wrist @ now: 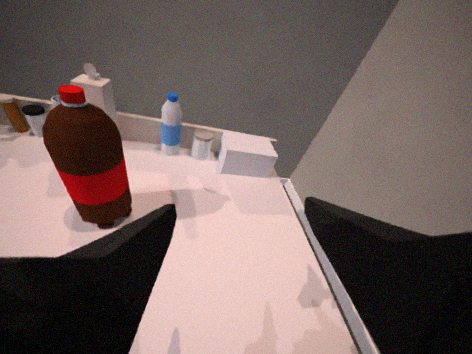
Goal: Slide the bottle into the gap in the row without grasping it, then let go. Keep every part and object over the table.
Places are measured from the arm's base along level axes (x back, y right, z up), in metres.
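Pixels of known places: gripper, fingertip midpoint: (240,207).
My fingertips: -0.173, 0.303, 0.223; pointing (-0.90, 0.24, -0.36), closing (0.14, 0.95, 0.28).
Note:
For each thing: its middle in the pictures, then the offset to it from my fingertips, as dx, dy, dz. Level surfaces: height alone.
- large brown bottle, body centre: (94,166) -0.247, -0.199, -0.198
- white table, surface height: dz -0.348
- smaller clear bottle, body centre: (171,125) -0.534, -0.070, -0.240
- amber container, body centre: (14,114) -0.567, -0.548, -0.293
- black-lidded jar, body centre: (38,121) -0.557, -0.482, -0.303
- white carton, body centre: (97,108) -0.540, -0.292, -0.221
- small lidded jar, body centre: (201,144) -0.526, +0.045, -0.298
- white box, body centre: (245,154) -0.488, +0.217, -0.293
A large brown bottle (85,145) with a red cap and red label stands upright on the white table (225,275), at the left of the wrist view. A smaller clear bottle (171,125) with a blue cap and blue label stands upright in the row at the back. My gripper (240,207) is open, with nothing between its fingers. The brown bottle is beyond and to the left of the left finger, and a little apart from it in the view. The row behind the brown bottle is partly hidden.
Along the back stand an amber container (15,116), a black-lidded jar (35,120), a white carton (102,100), a small lidded jar (202,145) and a white box (248,156). A low back wall (137,127) runs behind them. The table's right edge has a pale rail (325,260).

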